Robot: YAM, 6 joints.
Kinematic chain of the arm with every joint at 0, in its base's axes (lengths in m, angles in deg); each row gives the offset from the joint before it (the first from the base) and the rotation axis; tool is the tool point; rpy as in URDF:
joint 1: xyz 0 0 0.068 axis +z
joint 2: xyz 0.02 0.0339 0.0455 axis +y
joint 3: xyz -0.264 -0.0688 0 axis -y
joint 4: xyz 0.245 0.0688 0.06 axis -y
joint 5: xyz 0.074 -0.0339 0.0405 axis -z
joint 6: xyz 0.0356 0 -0.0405 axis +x
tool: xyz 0 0 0 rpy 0 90 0
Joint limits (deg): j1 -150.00..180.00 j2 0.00..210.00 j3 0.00..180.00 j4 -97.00..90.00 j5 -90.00..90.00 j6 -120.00..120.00
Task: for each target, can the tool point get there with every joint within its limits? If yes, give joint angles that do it. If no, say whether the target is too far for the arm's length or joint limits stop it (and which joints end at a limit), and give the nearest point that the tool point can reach.
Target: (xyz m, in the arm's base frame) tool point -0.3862 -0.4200 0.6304
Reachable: no: too far | nearest point -0.3224 -0.3506 0.5419 | short by 0.129 m
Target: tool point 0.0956 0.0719 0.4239
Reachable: yes | joints 22.12 46.71 72.46 -52.97 -59.16 96.59
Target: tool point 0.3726 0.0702 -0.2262
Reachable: yes | joints 11.59 186.05 115.50 -41.84 9.89 -64.95
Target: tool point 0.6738 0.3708 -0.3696
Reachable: no: too far | nearest point 0.4806 0.2645 -0.2209 | short by 0.266 m
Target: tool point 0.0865 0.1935 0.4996
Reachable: yes | joints 56.73 72.17 70.57 75.53 -71.98 31.43
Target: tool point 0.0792 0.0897 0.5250
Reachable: yes | joints 57.28 46.43 68.95 20.15 30.63 48.14
